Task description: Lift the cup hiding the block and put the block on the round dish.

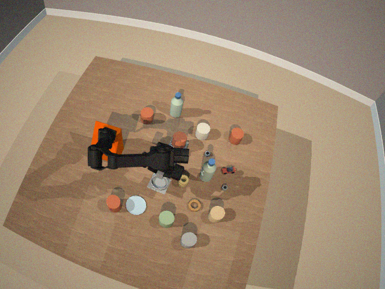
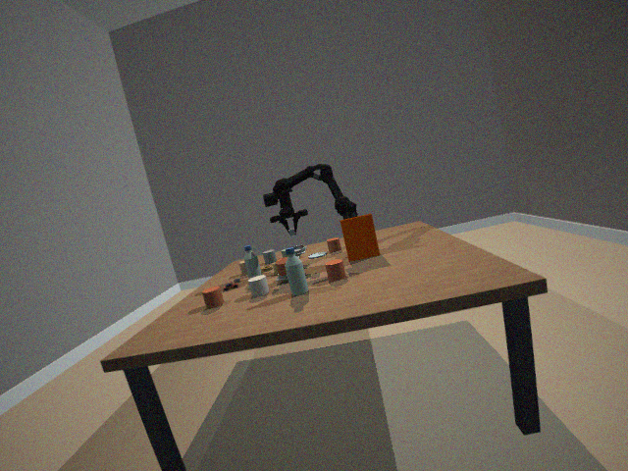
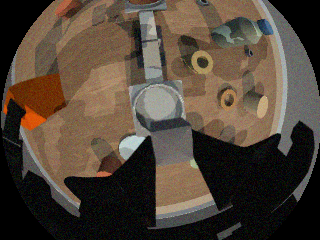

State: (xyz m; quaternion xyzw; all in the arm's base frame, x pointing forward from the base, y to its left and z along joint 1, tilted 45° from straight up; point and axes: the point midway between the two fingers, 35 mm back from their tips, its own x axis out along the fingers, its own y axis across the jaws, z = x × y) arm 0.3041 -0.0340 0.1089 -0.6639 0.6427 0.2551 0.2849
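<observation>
Right now the round pale blue dish is 8 cm behind my gripper tip, 13 cm to the right of it and 17 cm below it. The rest, counted from my gripper tip: cup 18 cm behind, 19 cm to the right, 13 cm below; then balance 1 cm ahead, 12 cm to the left, 14 cm below; then balance beam 1 cm ahead, 12 cm to the left, 13 cm below.
</observation>
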